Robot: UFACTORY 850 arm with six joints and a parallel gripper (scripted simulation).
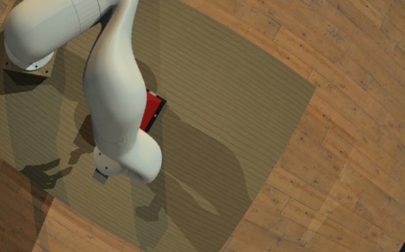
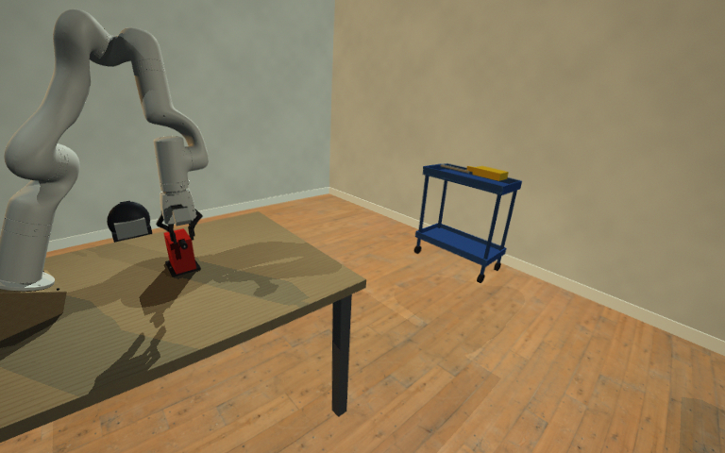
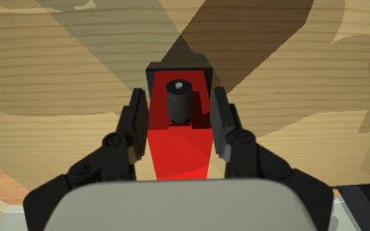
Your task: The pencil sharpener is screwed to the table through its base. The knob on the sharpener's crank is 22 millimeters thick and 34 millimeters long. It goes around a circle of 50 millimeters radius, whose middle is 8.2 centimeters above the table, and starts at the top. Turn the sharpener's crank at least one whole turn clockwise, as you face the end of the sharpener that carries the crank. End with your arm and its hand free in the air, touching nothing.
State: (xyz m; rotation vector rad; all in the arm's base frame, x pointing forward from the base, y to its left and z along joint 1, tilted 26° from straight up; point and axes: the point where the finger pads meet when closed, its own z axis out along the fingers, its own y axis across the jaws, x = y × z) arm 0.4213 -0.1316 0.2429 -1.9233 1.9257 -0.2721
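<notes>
The black crank knob is 2 cm to the left of my hand and 4 cm below it.
</notes>
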